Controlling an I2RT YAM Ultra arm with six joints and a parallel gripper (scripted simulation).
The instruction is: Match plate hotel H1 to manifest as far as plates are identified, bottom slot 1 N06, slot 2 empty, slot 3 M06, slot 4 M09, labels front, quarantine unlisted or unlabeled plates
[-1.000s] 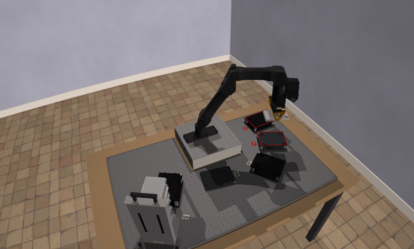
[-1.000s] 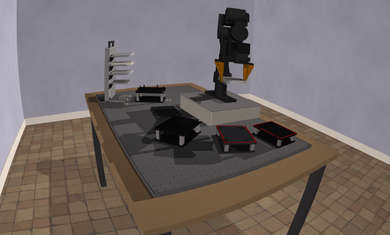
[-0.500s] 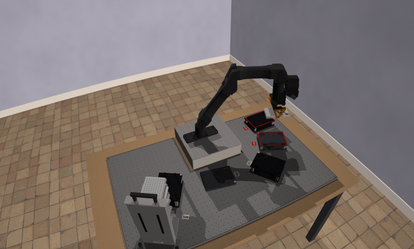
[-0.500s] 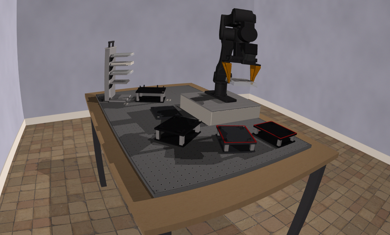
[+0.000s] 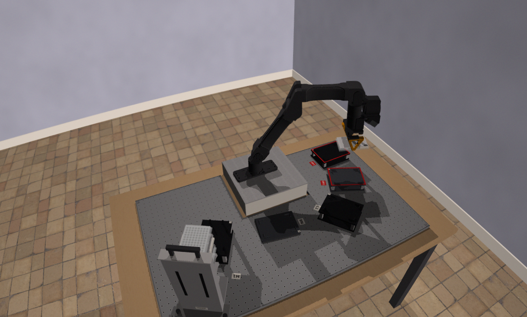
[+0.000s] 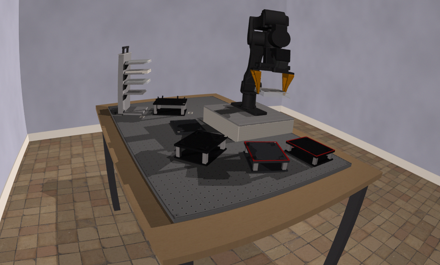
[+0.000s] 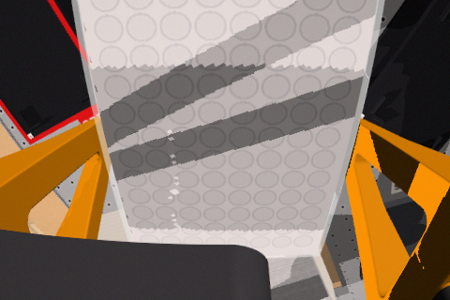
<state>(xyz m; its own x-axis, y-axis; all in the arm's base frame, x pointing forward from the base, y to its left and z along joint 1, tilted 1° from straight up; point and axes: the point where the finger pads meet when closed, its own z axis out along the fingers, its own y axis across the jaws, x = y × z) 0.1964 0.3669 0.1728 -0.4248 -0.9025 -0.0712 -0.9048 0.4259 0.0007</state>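
Now: hand 20 cm above the red-edged quarantine nest QR1 and 1 cm to the right of it. Also, from my hand: N6 label (30 cm to the right, 23 cm below, 11 cm ahead); then black landing nest L1 (19 cm below, 16 cm ahead, 14 cm to the right); then red-edged quarantine nest QR2 (20 cm below, 19 cm behind, 5 cm to the left).
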